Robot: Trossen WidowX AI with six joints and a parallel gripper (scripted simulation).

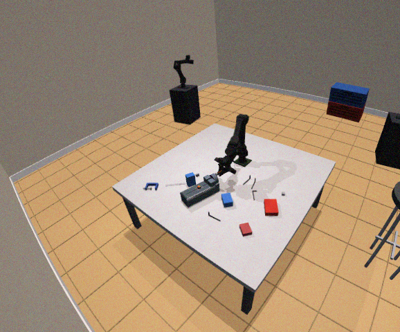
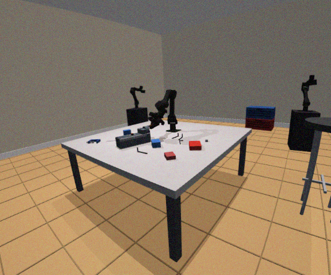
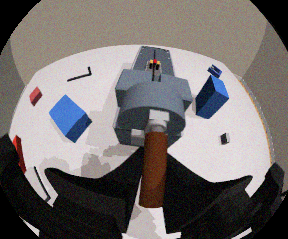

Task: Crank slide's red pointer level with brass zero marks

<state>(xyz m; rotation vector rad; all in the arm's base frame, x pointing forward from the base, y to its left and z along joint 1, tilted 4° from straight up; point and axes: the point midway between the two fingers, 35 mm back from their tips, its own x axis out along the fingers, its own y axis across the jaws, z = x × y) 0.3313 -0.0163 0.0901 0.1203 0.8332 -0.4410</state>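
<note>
Now: gripper tip 20 mm below the brown crank handle, 20 mm past it and 10 mm to the right of it. Also, from my gripper tip: red pointer (150 mm ahead, 70 mm to the right, 10 mm below).
</note>
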